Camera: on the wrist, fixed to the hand. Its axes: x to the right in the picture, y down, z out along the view.
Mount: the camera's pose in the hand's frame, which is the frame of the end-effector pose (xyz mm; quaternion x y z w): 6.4 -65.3 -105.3 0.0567 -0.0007 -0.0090 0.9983
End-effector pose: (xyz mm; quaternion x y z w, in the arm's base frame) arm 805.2 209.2 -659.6 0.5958 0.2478 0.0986 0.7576
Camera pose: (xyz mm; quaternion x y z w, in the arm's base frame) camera 749.3 284.3 -741.0 0.6356 0.2578 0.0771 0.7236
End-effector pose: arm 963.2 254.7 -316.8 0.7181 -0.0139 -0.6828 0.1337
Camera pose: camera 1056.7 334.6 -333.5 0.7242 -0.0462 -0.6826 0.0866
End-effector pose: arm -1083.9 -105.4 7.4 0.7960 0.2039 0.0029 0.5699
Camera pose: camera -1124.0 9.6 -16.5 0.8252 0.2105 -0.0144 0.5240
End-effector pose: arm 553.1 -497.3 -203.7 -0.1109 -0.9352 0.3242 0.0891
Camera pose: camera 562.3 -483.8 -80.7 -0.0970 -0.9164 0.3760 0.0975
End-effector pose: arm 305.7 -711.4 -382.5 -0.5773 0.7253 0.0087 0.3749
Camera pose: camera 304.3 -785.4 -282.9 -0.5616 0.7192 -0.0354 0.4076
